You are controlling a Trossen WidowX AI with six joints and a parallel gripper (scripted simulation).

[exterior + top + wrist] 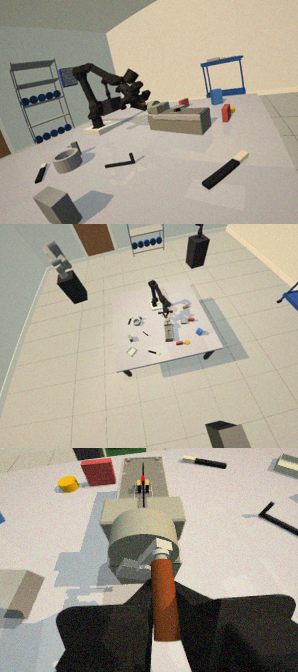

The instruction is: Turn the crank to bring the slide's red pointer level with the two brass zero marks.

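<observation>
My gripper tip is 30 mm below the brown crank handle and 20 mm past it. Round my gripper tip: yellow disc (370 mm ahead, 130 mm to the left, 80 mm below); red pointer (170 mm ahead, 40 mm to the right, 10 mm below); black l-shaped piece (310 mm to the right, 80 mm below, 80 mm ahead).
</observation>
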